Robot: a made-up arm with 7 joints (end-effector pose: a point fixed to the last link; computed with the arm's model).
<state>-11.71 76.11 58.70 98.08 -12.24 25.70 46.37</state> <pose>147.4 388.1 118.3 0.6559 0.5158 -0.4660 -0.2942</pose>
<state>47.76 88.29 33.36 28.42 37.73 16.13 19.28</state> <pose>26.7 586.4 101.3 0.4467 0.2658 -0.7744 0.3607</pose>
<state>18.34 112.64 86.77 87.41 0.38 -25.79 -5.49</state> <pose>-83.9 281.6 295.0 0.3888 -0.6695 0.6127 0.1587</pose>
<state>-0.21 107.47 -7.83 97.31 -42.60 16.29 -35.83</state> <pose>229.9 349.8 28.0 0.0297 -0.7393 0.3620 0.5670</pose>
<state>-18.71 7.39 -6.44 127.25 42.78 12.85 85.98</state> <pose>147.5 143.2 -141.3 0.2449 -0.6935 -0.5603 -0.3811</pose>
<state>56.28 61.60 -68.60 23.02 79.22 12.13 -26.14</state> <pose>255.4 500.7 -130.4 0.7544 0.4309 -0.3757 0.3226</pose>
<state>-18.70 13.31 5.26 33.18 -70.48 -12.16 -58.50</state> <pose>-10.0 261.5 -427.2 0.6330 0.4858 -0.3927 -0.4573</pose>
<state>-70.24 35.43 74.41 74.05 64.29 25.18 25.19</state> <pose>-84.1 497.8 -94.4 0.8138 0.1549 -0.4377 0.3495</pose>
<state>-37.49 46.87 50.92 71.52 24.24 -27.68 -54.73</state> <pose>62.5 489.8 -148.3 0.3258 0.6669 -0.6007 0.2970</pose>
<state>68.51 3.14 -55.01 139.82 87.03 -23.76 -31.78</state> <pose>82.0 32.1 60.7 0.2541 -0.8067 -0.5207 -0.1166</pose>
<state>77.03 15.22 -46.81 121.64 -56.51 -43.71 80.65</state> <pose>165.0 40.1 101.9 0.2667 -0.5545 0.2127 0.7591</pose>
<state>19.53 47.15 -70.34 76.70 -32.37 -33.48 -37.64</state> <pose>188.4 212.4 -301.9 0.3526 0.0295 -0.7270 -0.5884</pose>
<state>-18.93 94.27 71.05 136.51 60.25 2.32 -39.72</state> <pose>100.1 197.9 130.6 0.1532 0.1669 -0.9624 -0.1502</pose>
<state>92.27 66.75 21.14 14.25 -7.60 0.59 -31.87</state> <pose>157.4 577.2 60.0 0.3251 0.4760 -0.5474 0.6067</pose>
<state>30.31 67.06 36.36 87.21 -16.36 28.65 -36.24</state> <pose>144.8 425.7 125.2 0.1842 0.7773 -0.5261 0.2916</pose>
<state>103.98 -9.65 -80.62 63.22 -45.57 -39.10 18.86</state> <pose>275.4 -105.7 103.6 0.3734 -0.2884 0.4069 0.7822</pose>
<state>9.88 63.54 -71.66 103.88 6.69 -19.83 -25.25</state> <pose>116.5 209.1 -252.5 0.6217 -0.0665 -0.6296 -0.4612</pose>
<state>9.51 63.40 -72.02 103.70 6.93 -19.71 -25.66</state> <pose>113.7 208.9 -254.4 0.6272 -0.0670 -0.6262 -0.4582</pose>
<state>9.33 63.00 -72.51 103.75 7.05 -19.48 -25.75</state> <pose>111.2 206.5 -255.8 0.6306 -0.0716 -0.6234 -0.4568</pose>
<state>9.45 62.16 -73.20 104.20 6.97 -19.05 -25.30</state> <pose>109.1 200.8 -256.3 0.6302 -0.0831 -0.6216 -0.4578</pose>
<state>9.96 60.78 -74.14 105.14 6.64 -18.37 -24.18</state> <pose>107.5 191.0 -255.4 0.6246 -0.1030 -0.6212 -0.4620</pose>
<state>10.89 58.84 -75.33 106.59 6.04 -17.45 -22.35</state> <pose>106.4 177.1 -252.5 0.6124 -0.1312 -0.6221 -0.4697</pose>
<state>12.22 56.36 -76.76 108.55 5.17 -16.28 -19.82</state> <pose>105.5 159.7 -247.0 0.5925 -0.1668 -0.6242 -0.4812</pose>
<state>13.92 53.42 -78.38 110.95 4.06 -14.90 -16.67</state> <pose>104.5 139.9 -238.6 0.5637 -0.2074 -0.6268 -0.4963</pose>
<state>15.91 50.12 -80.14 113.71 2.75 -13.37 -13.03</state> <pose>102.9 119.0 -227.1 0.5258 -0.2504 -0.6295 -0.5144</pose>
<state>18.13 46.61 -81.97 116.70 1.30 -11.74 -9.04</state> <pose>100.4 98.8 -212.8 0.4797 -0.2923 -0.6312 -0.5348</pose>
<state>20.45 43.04 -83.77 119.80 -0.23 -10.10 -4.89</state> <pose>96.8 80.5 -196.6 0.4272 -0.3304 -0.6317 -0.5562</pose>
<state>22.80 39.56 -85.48 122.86 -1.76 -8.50 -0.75</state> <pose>92.2 65.2 -179.5 0.3711 -0.3623 -0.6303 -0.5776</pose>
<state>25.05 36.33 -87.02 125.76 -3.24 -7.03 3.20</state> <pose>87.0 53.3 -162.8 0.3149 -0.3872 -0.6274 -0.5977</pose>
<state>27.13 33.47 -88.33 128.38 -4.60 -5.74 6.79</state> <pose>81.6 44.7 -147.6 0.2619 -0.4048 -0.6235 -0.6155</pose>
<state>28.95 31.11 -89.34 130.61 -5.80 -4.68 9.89</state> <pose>76.8 39.1 -134.6 0.2154 -0.4156 -0.6192 -0.6305</pose>
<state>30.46 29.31 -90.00 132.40 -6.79 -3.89 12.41</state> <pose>73.1 35.9 -124.3 0.1772 -0.4208 -0.6156 -0.6424</pose>
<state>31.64 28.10 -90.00 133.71 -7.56 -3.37 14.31</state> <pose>71.6 34.2 -116.2 0.1486 -0.4197 -0.6150 -0.6508</pose>
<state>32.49 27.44 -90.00 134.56 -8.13 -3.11 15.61</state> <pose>70.8 33.7 -111.2 0.1293 -0.4175 -0.6141 -0.6572</pose>
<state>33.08 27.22 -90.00 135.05 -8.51 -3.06 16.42</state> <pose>70.7 33.8 -108.5 0.1175 -0.4149 -0.6131 -0.6619</pose>
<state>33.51 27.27 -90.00 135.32 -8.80 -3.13 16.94</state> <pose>70.9 34.2 -107.1 0.1103 -0.4121 -0.6121 -0.6658</pose>
